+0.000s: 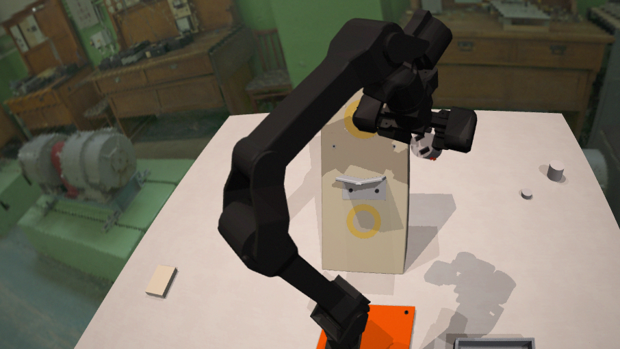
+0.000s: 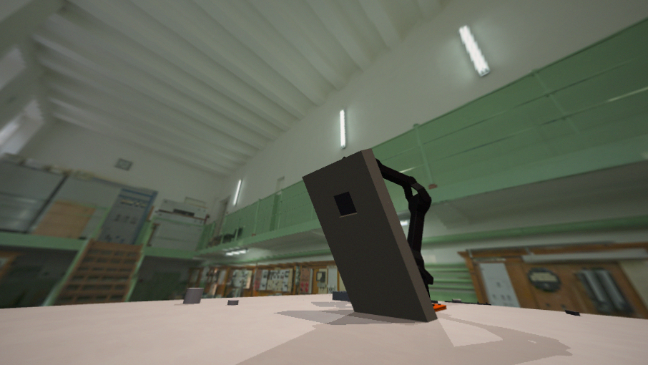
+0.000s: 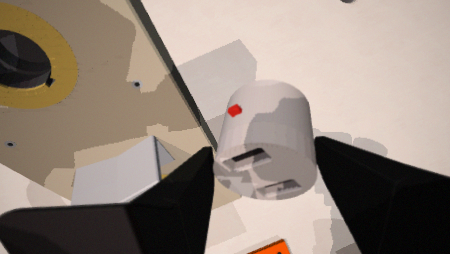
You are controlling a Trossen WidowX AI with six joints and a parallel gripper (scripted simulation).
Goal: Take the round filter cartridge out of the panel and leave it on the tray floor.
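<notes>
The grey tray is 310 mm behind my gripper tip, 270 mm below it and 140 mm to the right of it. The rest, counted from my gripper tip: round filter cartridge: right at my gripper tip; grey bracket: 120 mm to the left, 120 mm below, 40 mm ahead.
</notes>
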